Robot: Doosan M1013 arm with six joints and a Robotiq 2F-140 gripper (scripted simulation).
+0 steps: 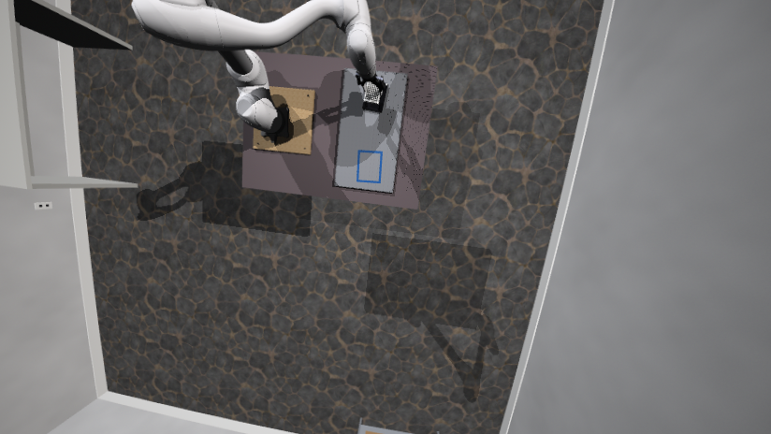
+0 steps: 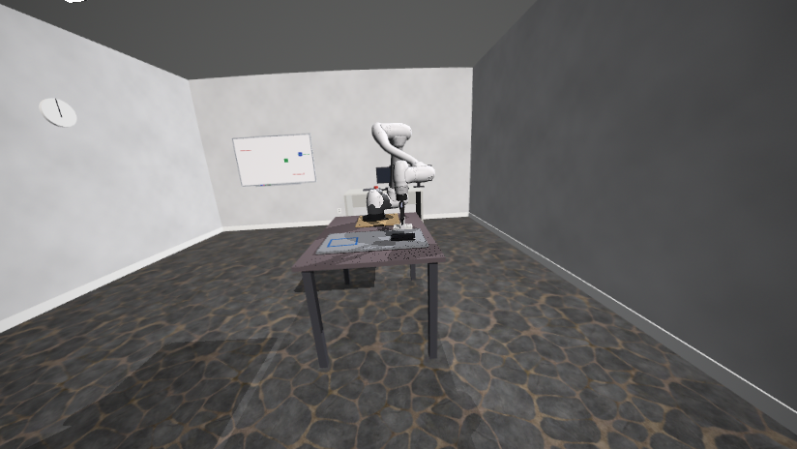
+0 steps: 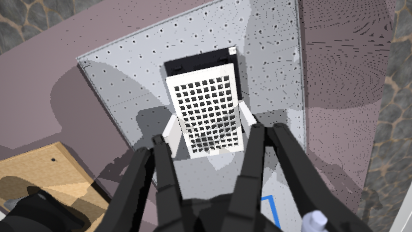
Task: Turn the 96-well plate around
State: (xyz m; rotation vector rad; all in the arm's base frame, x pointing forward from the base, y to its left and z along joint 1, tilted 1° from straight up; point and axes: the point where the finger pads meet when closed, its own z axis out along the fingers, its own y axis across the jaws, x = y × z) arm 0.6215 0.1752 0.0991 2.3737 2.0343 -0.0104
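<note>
Right now the black plate nest N1 is 90 mm below my hand. Round my hand: small white corner mark 90 mm below, 70 mm to the left, 60 mm ahead; white 96-well plate 20 mm below.
</note>
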